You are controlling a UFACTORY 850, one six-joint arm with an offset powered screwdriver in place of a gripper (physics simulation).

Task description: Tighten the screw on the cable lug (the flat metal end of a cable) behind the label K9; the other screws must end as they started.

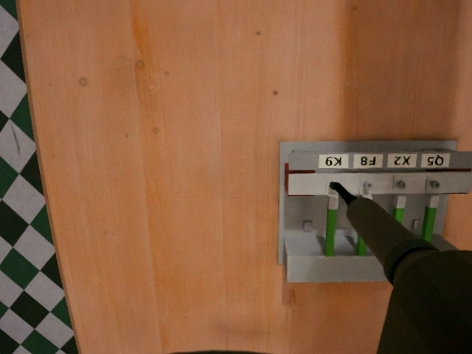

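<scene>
The label K9 is on the left of the grey block's label strip and appears upside down. Below it, the K9 cable lug joins a green cable. My powered screwdriver, which has no fingers, reaches in from the lower right. Its black tip appears over the K9 screw position and hides that screw; whether it touches cannot be told. The F8 screw, X2 screw and Q5 screw show to the right. The screwdriver's body covers part of the F8 cable.
The grey terminal block sits on the wooden table, with a raised front ledge. Labels F8, X2 and Q5 stand in a row. The table's left edge borders a checkered floor.
</scene>
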